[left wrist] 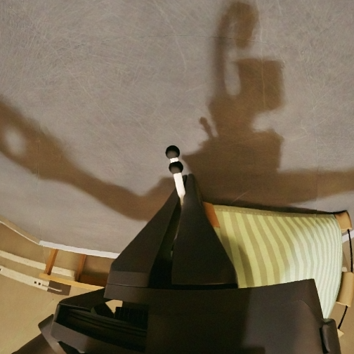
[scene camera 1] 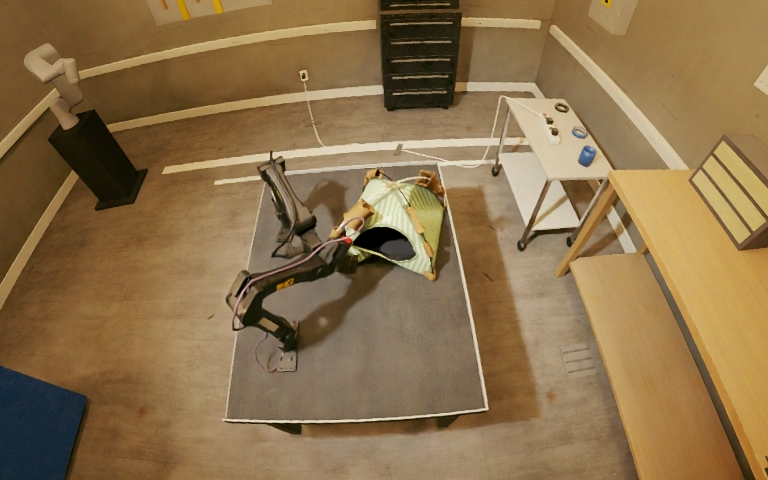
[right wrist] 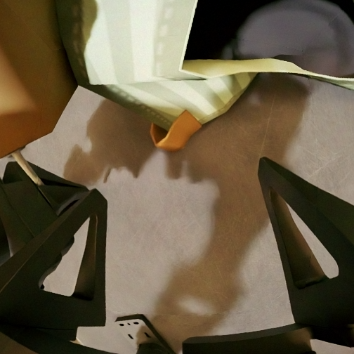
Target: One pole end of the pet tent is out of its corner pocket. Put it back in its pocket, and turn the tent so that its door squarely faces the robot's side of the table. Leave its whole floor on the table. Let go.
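The green-striped tent (scene camera 1: 390, 198) (left wrist: 280, 245) (right wrist: 125, 45) stands on the table, its door (scene camera 1: 385, 242) facing the near side of scene camera 1. My left gripper (left wrist: 189, 179) is shut on the loose pole end (left wrist: 177, 180), whose tip has two black balls. The pole (right wrist: 27, 167) runs down from an orange sleeve (right wrist: 30, 80) in the right wrist view. My right gripper (scene camera 1: 352, 264) (right wrist: 173, 181) is open and empty, beside the tent's left near corner. The orange corner pocket (right wrist: 175, 135) lies just beyond and between its fingertips; in scene camera 1 the right arm hides it.
The tent's right side lies close to the right edge of the dark table (scene camera 1: 385, 350). The right arm (scene camera 1: 300, 268) crosses in front of the left arm (scene camera 1: 288, 209), with both grippers close together. A white cart (scene camera 1: 566, 169) and a wooden bench (scene camera 1: 640, 339) stand off to the right.
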